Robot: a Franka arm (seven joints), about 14 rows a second.
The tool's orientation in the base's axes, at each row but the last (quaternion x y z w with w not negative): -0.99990, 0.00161, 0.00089, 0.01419; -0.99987, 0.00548, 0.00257, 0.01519; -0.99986, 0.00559, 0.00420, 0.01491; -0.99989, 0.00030, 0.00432, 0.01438; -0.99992, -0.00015, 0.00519, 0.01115; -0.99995, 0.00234, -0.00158, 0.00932; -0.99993, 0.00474, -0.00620, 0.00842; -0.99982, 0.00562, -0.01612, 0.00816; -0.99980, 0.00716, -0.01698, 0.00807; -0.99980, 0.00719, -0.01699, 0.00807
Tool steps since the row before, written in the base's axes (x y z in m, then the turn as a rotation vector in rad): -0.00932, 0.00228, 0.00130, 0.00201, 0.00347, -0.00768; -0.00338, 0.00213, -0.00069, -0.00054, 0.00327, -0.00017; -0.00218, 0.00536, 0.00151, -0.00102, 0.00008, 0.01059; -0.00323, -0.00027, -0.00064, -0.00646, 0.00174, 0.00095; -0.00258, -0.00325, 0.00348, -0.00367, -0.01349, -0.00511; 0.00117, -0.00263, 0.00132, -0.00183, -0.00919, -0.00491; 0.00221, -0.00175, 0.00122, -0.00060, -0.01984, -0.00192; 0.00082, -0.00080, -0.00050, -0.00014, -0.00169, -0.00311; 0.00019, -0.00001, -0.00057, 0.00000, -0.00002, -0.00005; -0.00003, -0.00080, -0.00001, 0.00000, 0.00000, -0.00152
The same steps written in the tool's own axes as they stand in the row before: -0.00933, -0.00229, -0.00122, 0.00201, -0.00326, 0.00777; -0.00340, -0.00207, 0.00077, -0.00057, -0.00326, 0.00027; -0.00225, -0.00538, -0.00133, -0.00111, -0.00038, -0.01057; -0.00322, 0.00029, 0.00066, -0.00647, -0.00176, -0.00084; -0.00262, 0.00317, -0.00352, -0.00362, 0.01360, 0.00485; 0.00119, 0.00260, -0.00137, -0.00180, 0.00929, 0.00473; 0.00224, 0.00171, -0.00122, -0.00043, 0.01987, 0.00158; 0.00081, 0.00080, 0.00051, -0.00022, 0.00174, 0.00308; 0.00017, 0.00002, 0.00058, 0.00000, 0.00002, 0.00005; -0.00002, 0.00080, 0.00000, -0.00005, 0.00002, 0.00152
